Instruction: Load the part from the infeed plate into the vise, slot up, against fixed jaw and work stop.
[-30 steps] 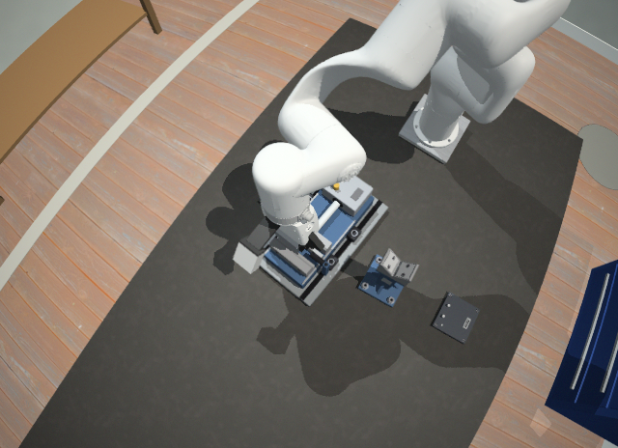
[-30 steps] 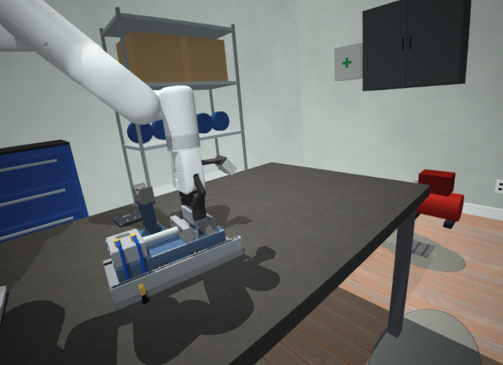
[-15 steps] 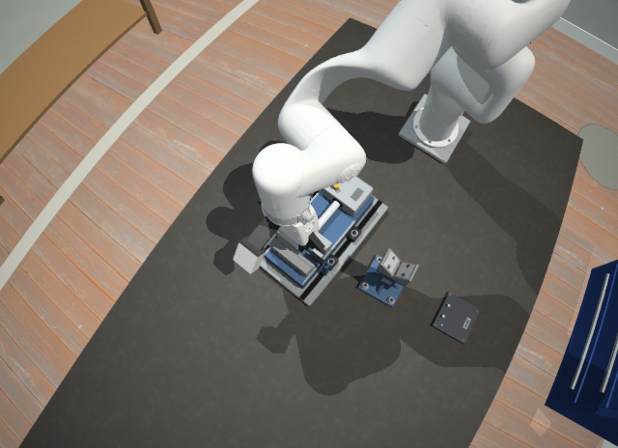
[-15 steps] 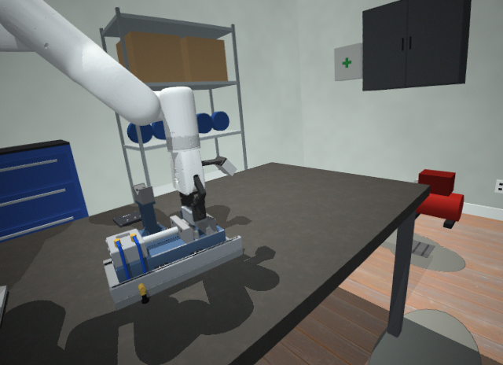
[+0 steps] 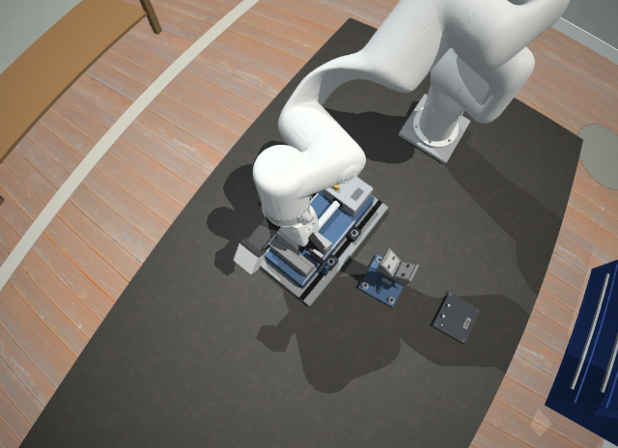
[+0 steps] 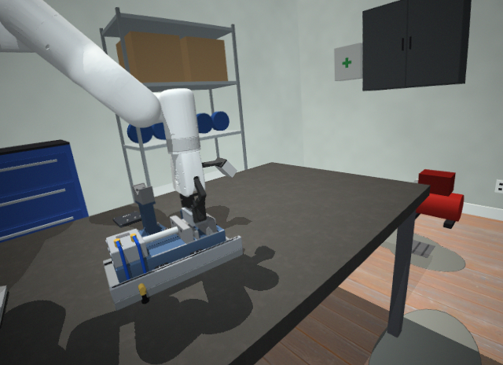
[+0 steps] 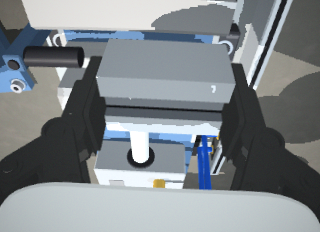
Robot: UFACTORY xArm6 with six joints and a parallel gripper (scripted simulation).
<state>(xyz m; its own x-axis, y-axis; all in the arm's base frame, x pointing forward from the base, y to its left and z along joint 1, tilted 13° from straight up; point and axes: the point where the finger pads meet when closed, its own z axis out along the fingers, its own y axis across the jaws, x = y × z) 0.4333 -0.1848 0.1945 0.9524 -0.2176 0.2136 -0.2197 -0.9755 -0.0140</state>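
The fixed jaw is 40 mm below my hand, 40 mm ahead of it and 10 mm to the left of it. The rest, counted from my hand: moving jaw 40 mm below, 30 mm to the left, 30 mm behind; part right at my hand; work stop 60 mm to the left, 30 mm below, 20 mm ahead.
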